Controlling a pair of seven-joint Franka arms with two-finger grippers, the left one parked.
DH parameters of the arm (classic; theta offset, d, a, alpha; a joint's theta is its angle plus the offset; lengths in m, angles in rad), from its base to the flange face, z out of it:
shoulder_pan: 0 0.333 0 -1.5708
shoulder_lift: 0 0 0 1.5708
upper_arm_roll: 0 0.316 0.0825 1.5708
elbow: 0 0 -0.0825 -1.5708
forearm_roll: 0 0.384 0 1.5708
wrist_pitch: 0 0 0.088 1.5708
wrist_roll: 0 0.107 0 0
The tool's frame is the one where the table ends.
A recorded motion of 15 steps. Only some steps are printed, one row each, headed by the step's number.
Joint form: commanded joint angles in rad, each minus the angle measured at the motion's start. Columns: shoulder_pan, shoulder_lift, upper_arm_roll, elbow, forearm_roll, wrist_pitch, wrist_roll.
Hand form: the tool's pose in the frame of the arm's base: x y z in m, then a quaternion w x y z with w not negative. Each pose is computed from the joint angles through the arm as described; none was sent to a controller.
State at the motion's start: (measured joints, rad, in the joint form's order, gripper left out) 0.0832 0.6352 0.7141 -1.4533 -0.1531 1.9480 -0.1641
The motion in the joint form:
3: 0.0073 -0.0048 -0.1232 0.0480 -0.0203 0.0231 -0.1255
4: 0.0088 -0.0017 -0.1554 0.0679 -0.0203 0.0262 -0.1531
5: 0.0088 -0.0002 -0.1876 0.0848 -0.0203 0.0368 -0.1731
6: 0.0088 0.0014 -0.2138 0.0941 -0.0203 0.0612 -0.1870
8: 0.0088 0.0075 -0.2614 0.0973 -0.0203 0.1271 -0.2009
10: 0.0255 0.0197 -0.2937 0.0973 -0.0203 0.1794 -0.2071
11: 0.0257 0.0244 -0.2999 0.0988 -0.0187 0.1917 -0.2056
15: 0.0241 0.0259 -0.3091 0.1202 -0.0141 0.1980 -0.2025
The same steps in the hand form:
3: 0.6092 0.3700 0.3839 0.08830 -0.88845 -0.45039 -0.00273
4: 0.6229 0.3553 0.3854 0.08108 -0.88955 -0.44946 -0.01114
5: 0.6365 0.3398 0.3876 0.07343 -0.89238 -0.44472 -0.02218
6: 0.6477 0.3278 0.3889 0.06759 -0.89480 -0.43980 -0.03649
8: 0.6665 0.3068 0.3854 0.05711 -0.90029 -0.42666 -0.06458
10: 0.6742 0.3037 0.3777 0.05132 -0.90055 -0.42385 -0.08199
11: 0.6771 0.3011 0.3755 0.05127 -0.90192 -0.42014 -0.08602
15: 0.6844 0.2949 0.3841 0.05065 -0.90474 -0.41144 -0.09796

